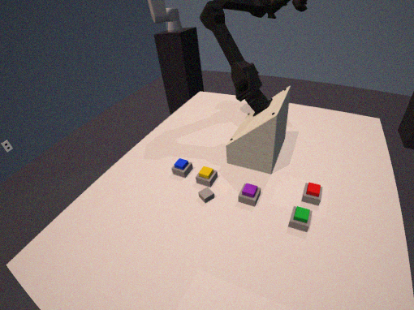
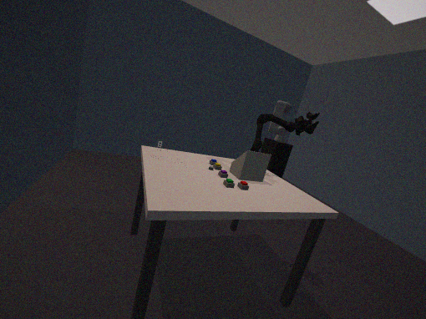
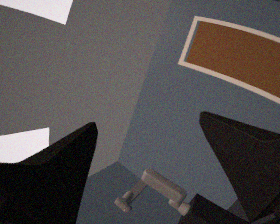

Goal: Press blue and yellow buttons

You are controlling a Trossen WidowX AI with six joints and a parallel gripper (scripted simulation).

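The blue button is 590 mm ahead of my gripper tip, 280 mm to the right of it and 510 mm below it. Also, from my gripper tip: red button (560 mm ahead, 120 mm to the left, 510 mm below); yellow button (600 mm ahead, 190 mm to the right, 510 mm below); purple button (620 mm ahead, 40 mm to the right, 510 mm below).
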